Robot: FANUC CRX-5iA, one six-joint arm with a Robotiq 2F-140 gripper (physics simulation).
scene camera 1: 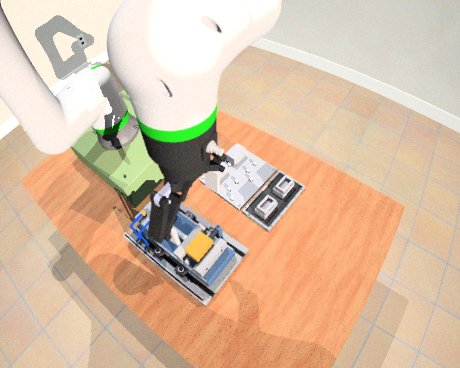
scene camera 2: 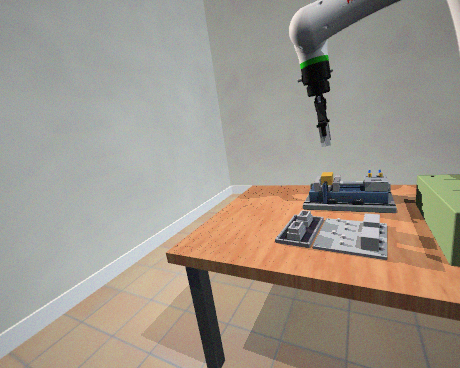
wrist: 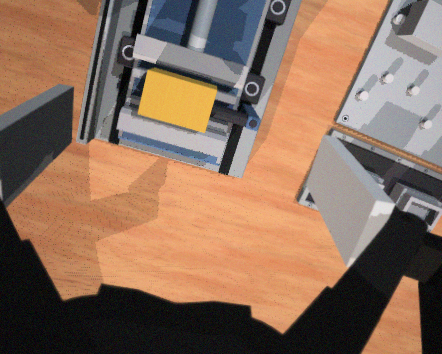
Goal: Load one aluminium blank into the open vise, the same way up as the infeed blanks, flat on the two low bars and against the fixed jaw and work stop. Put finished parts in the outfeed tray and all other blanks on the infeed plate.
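Frame: origin at the arm's base, x ahead, y left, z up, level; millimetres.
Seen in the pictures: gripper, fingertip midpoint: (scene camera 1: 193, 213) (scene camera 2: 326, 143) (wrist: 196, 137); arm's base at its link origin: (scene camera 1: 119, 132).
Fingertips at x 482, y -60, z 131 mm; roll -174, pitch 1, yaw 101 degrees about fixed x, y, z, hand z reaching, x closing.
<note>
Pixels of each thing's middle, then the offset from my fingertips to it. "spot": a spot on its surface instead.
- vise at the middle of its body: (wrist: 197, 24) (scene camera 1: 182, 240) (scene camera 2: 346, 190) 190 mm down, 59 mm back, 32 mm right
- yellow block at the middle of its body: (wrist: 179, 99) (scene camera 1: 199, 247) (scene camera 2: 327, 178) 142 mm down, 8 mm ahead, 21 mm right
- work stop at the middle of its body: (wrist: 229, 115) 150 mm down, 5 mm ahead, 27 mm left
- infeed plate at the middle of its body: (wrist: 435, 85) (scene camera 1: 238, 174) (scene camera 2: 351, 235) 236 mm down, 112 mm back, 247 mm left
- blank at a spot on its surface: (wrist: 427, 27) spot: 196 mm down, 152 mm back, 183 mm left
My gripper (scene camera 1: 193, 207) (scene camera 2: 325, 139) (wrist: 196, 137) is open and empty, high above the table near the vise. The vise (scene camera 1: 217, 270) (scene camera 2: 350, 197) (wrist: 225, 30) holds a yellow block (scene camera 1: 199, 246) (scene camera 2: 327, 177) (wrist: 177, 100) between its jaws, beside the fixed jaw (wrist: 170, 135) and the work stop (wrist: 230, 115). The block hides the low bars. Two grey blanks (scene camera 2: 371, 220) (scene camera 2: 370, 238) stand on the infeed plate (scene camera 2: 330, 240) (wrist: 370, 107); one blank (wrist: 427, 27) shows partly in the wrist view. Two hollow-topped finished parts (scene camera 1: 266, 205) (scene camera 1: 284, 185) (scene camera 2: 296, 229) (scene camera 2: 304, 217) stand in the outfeed tray (scene camera 1: 270, 228) (wrist: 372, 148).
The green robot base (scene camera 1: 117, 170) (scene camera 2: 445, 215) stands beside the vise and infeed plate. Blue fittings (scene camera 1: 137, 231) rise at the vise's end near the base. The outfeed tray adjoins the infeed plate. The arm hides part of the infeed plate in scene camera 1.
</note>
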